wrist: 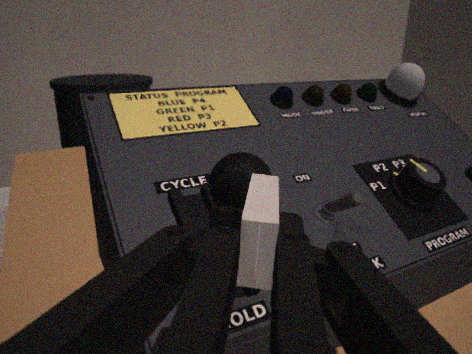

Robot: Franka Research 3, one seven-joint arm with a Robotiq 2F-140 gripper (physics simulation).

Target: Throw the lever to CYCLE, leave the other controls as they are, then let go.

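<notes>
The lever's black ball knob (235,175) stands near the upper end of its slot, next to the CYCLE label (183,183). My gripper (263,199) is shut with nothing between its fingers; its pale fingertips are right in front of the knob and overlap its right side in the view. Whether they touch it I cannot tell. The lever's shaft and most of the slot are hidden behind the fingers. The HOLD label (248,314) shows partly between the fingers at the bottom.
The dark panel (165,150) also bears a toggle switch (341,205) below ON, a PROGRAM knob (425,181), several small lamps, a white dome (406,81) and a yellow status card (185,127). A black bin (70,107) stands behind at the left.
</notes>
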